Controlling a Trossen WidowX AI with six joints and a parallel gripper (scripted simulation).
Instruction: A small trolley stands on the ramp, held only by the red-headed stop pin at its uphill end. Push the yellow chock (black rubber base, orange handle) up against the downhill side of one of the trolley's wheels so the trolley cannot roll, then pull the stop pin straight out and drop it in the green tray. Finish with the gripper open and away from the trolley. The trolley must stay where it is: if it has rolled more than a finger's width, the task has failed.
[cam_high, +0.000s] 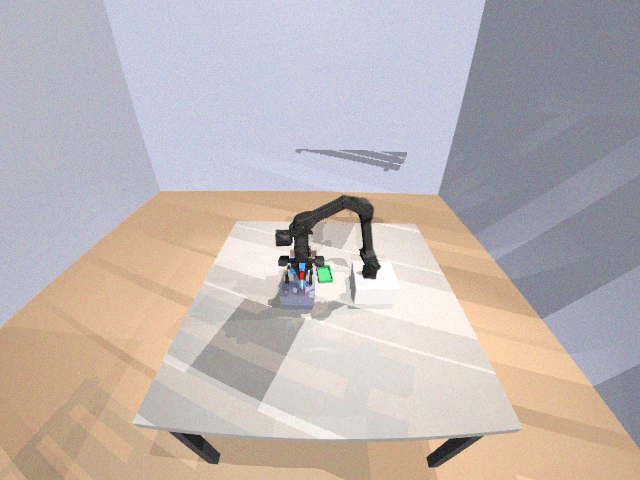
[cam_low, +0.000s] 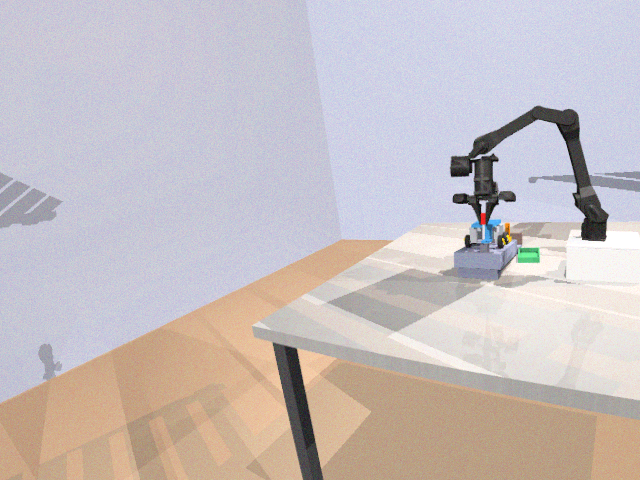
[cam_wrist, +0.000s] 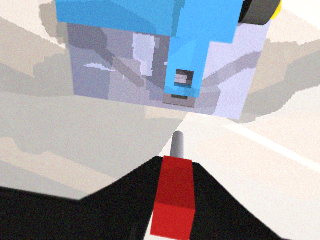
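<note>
Right now the yellow chock is 200 mm to the right of my gripper tip and 90 mm below it. The rest, counted from my gripper tip: trolley (110 mm to the right, 60 mm below, 30 mm ahead); red-headed stop pin (right at my gripper tip); grey ramp block (130 mm below, 110 mm to the right, 30 mm ahead).
</note>
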